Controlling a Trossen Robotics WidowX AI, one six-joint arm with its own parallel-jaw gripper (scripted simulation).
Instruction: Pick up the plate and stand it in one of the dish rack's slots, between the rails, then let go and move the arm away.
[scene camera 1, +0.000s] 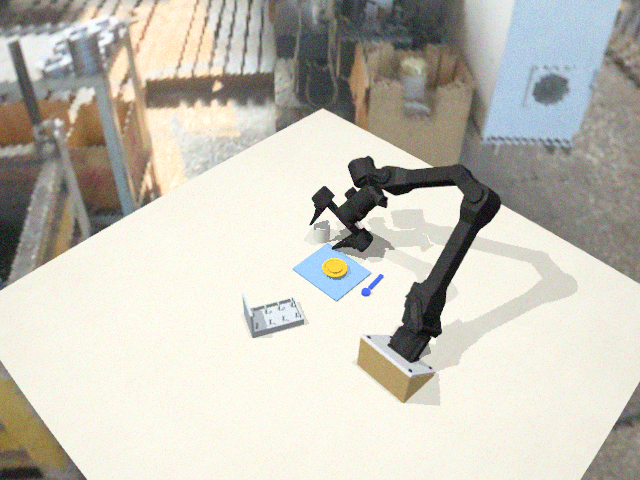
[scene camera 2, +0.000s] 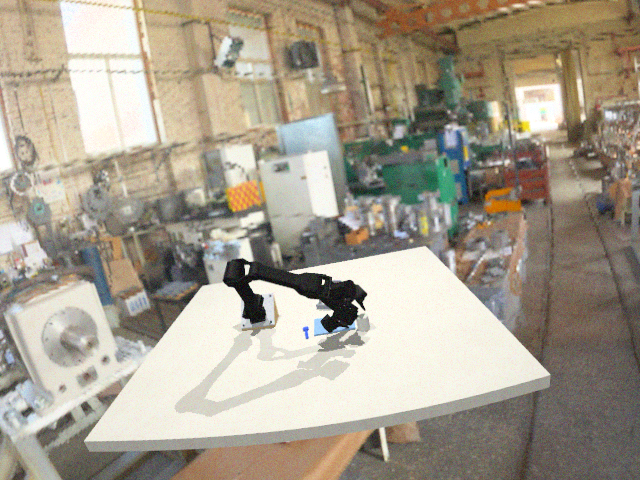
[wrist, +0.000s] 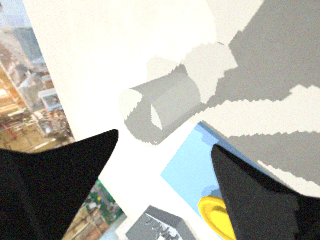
Labels:
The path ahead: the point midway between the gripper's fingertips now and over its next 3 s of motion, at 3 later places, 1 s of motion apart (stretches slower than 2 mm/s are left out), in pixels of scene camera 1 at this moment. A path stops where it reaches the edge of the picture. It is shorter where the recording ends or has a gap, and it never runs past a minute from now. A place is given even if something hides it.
My gripper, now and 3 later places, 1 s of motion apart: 321, 236; 326, 255; 334, 256; 334, 270

